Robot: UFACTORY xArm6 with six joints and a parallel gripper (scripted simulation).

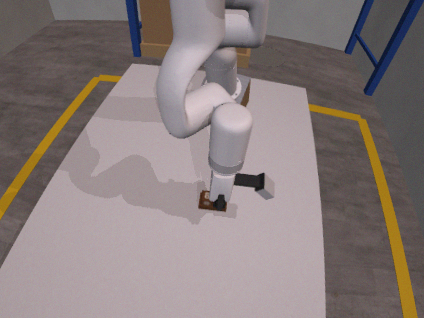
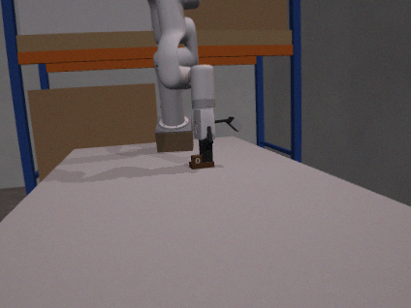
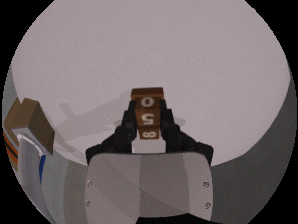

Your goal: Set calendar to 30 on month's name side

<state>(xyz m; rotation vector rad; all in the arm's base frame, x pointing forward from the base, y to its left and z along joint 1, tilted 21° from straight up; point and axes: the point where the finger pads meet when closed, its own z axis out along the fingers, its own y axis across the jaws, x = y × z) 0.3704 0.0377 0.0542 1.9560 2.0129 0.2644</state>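
The brown calendar tray is 3 cm below my hand and 2 cm to the right of it. The rest, counted from my hand: brown digit cube (1 cm below).
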